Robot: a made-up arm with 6 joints. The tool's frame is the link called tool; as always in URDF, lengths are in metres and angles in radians. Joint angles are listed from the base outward. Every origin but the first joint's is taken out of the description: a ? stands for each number. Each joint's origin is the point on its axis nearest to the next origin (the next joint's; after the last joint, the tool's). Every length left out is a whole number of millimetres.
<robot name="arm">
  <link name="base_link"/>
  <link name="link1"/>
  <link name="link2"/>
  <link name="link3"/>
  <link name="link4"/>
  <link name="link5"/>
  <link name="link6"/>
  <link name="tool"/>
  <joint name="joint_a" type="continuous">
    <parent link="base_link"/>
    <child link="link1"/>
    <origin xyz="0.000 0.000 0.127" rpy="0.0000 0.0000 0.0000"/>
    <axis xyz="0 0 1"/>
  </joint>
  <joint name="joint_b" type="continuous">
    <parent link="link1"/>
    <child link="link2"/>
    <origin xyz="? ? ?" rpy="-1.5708 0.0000 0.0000"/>
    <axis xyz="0 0 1"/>
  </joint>
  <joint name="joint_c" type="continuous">
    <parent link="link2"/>
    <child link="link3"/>
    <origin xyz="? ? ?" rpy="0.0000 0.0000 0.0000"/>
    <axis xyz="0 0 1"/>
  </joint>
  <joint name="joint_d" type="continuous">
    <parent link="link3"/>
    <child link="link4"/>
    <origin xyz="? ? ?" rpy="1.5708 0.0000 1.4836"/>
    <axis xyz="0 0 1"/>
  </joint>
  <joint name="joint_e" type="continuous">
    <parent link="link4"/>
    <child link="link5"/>
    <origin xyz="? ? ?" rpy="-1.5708 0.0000 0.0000"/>
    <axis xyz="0 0 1"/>
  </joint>
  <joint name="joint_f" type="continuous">
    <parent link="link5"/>
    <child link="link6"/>
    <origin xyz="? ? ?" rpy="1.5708 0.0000 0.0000"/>
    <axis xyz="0 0 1"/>
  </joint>
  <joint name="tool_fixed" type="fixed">
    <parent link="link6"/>
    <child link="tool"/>
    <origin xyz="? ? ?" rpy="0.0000 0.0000 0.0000"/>
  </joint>
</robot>
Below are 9 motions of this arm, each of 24 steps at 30 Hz.
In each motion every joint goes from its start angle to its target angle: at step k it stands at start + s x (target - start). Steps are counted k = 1, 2, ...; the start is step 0. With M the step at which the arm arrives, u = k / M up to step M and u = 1 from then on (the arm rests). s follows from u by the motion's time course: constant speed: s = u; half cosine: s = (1 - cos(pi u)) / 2; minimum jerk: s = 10 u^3 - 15 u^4 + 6 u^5.
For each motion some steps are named. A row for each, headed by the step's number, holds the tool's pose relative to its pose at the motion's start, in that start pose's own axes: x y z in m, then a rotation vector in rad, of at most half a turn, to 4 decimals.
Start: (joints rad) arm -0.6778 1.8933 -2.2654 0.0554 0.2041 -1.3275
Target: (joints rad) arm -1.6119 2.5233 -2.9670 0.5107 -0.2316 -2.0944
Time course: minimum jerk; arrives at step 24
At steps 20, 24:
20: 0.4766 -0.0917 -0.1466 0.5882 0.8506 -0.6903
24: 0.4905 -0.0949 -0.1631 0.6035 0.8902 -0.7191

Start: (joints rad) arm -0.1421 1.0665 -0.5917 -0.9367 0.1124 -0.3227
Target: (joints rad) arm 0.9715 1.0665 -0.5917 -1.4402 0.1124 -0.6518
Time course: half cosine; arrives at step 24
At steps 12, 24:
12: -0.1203 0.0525 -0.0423 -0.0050 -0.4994 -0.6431
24: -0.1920 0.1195 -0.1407 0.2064 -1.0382 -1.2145

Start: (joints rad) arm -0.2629 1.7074 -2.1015 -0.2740 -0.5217 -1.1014
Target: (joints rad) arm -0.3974 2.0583 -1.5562 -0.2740 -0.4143 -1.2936
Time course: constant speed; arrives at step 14
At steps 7, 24:
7: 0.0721 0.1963 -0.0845 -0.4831 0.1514 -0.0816
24: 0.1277 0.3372 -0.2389 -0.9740 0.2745 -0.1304

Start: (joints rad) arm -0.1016 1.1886 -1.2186 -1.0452 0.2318 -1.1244
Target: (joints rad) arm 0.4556 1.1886 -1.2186 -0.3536 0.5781 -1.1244
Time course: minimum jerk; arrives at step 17
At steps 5, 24:
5: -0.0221 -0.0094 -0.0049 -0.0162 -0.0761 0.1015
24: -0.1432 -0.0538 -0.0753 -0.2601 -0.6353 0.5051

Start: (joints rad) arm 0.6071 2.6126 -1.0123 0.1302 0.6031 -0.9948
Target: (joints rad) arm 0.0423 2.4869 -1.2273 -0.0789 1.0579 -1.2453
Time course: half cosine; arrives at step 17
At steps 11, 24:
11: 0.1183 -0.0888 -0.0677 -0.1332 -0.0783 0.0420
24: 0.1822 -0.1102 -0.0865 -0.1812 -0.1054 0.0701

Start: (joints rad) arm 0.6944 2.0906 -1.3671 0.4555 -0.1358 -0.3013
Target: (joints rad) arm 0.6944 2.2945 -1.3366 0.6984 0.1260 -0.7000
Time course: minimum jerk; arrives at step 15
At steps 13, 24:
13: 0.1234 -0.0044 0.0450 -0.1013 0.4547 -0.1461
24: 0.1258 -0.0044 0.0456 -0.1049 0.4628 -0.1483

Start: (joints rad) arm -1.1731 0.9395 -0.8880 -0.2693 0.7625 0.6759
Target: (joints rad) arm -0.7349 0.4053 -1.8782 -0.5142 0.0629 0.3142
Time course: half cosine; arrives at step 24
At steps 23, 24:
23: -0.0136 -0.2349 -0.5260 -0.8648 -2.0087 0.0650
24: -0.0125 -0.2378 -0.5272 -0.8652 -2.0174 0.0691

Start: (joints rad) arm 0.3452 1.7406 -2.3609 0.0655 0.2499 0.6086
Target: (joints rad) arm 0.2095 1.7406 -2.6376 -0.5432 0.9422 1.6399
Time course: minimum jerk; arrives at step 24
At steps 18, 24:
18: -0.0812 -0.0257 -0.0501 0.5398 -0.2183 0.4318
24: -0.0919 -0.0281 -0.0596 0.5975 -0.2994 0.4941

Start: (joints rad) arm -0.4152 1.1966 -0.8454 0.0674 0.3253 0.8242
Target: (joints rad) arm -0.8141 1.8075 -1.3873 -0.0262 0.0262 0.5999
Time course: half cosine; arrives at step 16
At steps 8, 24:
8: -0.1013 -0.0066 0.0746 0.0474 -0.2170 -0.0554
24: -0.2041 -0.0662 0.1428 0.1287 -0.4220 -0.1291

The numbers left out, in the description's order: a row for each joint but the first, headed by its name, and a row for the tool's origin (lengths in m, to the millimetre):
joint_b: 0.000 0.000 0.000
joint_c: -0.331 -0.045 0.000
joint_d: 0.307 -0.054 0.000
joint_e: 0.000 0.000 0.000
joint_f: 0.000 -0.084 0.000
tool: 0.000 0.000 0.000

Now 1 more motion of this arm.
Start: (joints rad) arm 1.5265 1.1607 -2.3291 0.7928 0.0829 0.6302
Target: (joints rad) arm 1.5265 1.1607 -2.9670 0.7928 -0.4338 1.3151
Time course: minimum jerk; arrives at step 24
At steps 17, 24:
17: -0.0516 0.2083 -0.0989 -0.8967 -0.1840 0.5937
24: -0.0584 0.2366 -0.1303 -1.0734 -0.1603 0.6999

